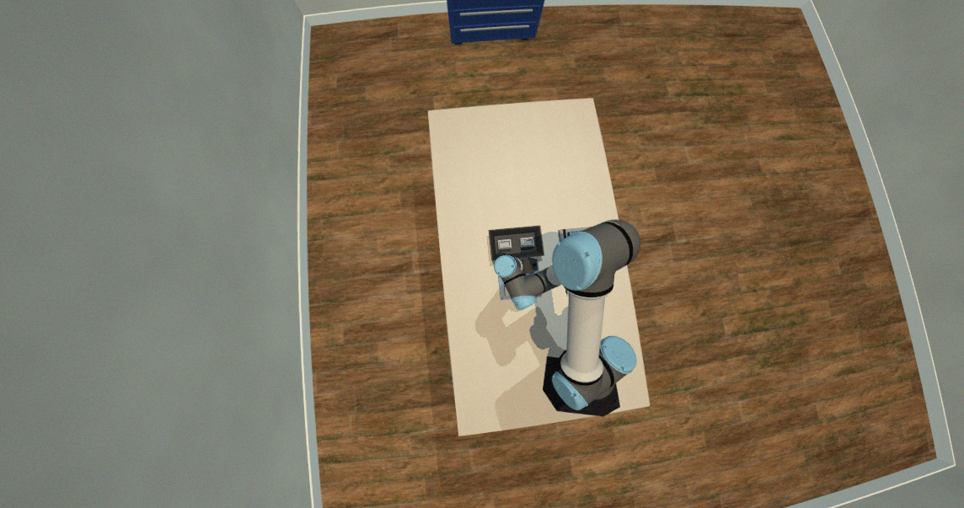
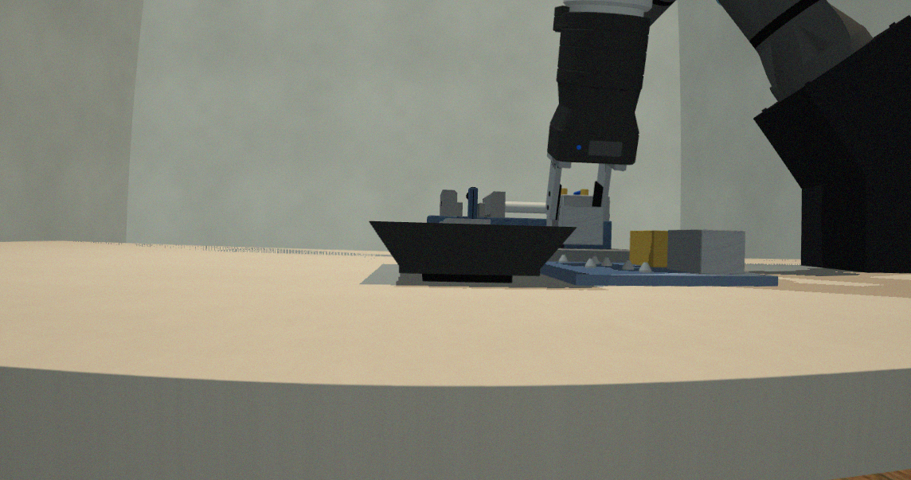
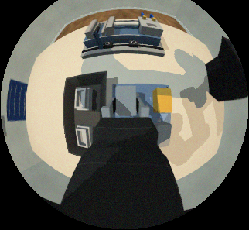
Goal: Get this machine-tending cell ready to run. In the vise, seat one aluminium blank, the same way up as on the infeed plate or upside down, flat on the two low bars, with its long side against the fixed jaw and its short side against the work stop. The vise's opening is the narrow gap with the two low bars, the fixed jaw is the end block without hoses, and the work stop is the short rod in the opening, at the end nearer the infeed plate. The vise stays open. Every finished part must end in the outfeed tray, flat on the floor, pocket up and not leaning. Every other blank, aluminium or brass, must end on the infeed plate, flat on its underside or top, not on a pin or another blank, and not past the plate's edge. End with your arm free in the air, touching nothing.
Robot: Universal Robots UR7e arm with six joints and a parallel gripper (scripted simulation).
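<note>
My hand is 10 cm past the brass blank and 5 cm above it. Also, from my hand: hose end block (12 cm behind, 25 cm to the right, 1 cm above); vise (3 cm behind, 27 cm to the right, 3 cm below).
</note>
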